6 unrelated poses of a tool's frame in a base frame.
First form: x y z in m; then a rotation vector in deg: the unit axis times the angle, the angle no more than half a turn.
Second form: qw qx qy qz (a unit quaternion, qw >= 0); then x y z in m. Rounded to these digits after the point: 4 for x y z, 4 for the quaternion.
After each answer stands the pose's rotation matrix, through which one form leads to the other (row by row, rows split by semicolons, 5 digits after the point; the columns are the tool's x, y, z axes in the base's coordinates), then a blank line. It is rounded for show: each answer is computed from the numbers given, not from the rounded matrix.
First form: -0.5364 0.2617 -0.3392 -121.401 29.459 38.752
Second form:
0.4163 -0.8439 0.2048 0.2694 -0.5364 0.2617 -0.3392
0.77100 -0.56993 -0.28416; -0.12134 -0.56950 0.81298; -0.62517 -0.59232 -0.50824

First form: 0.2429 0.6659 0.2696 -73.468 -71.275 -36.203
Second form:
0.5837 -0.5494 -0.5330 -0.2707 0.2429 0.6659 0.2696
0.28519 0.90177 -0.32478; 0.26962 0.24968 0.93003; 0.91977 -0.35280 -0.17193

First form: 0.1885 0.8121 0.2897 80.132 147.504 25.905
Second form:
0.0884 0.4699 0.8650 0.1519 0.1885 0.8121 0.2897
-0.54269 0.78612 0.29579; 0.83987 0.51218 0.17970; -0.01023 0.34595 -0.93820

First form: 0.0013 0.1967 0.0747 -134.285 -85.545 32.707
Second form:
0.1518 -0.8166 -0.5202 0.1989 0.0013 0.1967 0.0747
0.37968 0.78920 -0.48271; 0.90993 -0.41273 0.04092; -0.16694 -0.45476 -0.87483

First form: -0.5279 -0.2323 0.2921 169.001 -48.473 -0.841
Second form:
0.0365 0.9606 -0.2755 -0.0048 -0.5279 -0.2323 0.2921
0.84813 -0.52897 -0.02929; -0.52967 -0.84552 -0.06748; 0.01093 0.07275 -0.99729

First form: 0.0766 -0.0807 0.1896 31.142 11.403 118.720
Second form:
0.4751 0.2223 0.0814 0.8475 0.0766 -0.0807 0.1896
-0.44968 -0.76912 0.45414; 0.84150 -0.53526 -0.07328; 0.29945 0.34921 0.88791

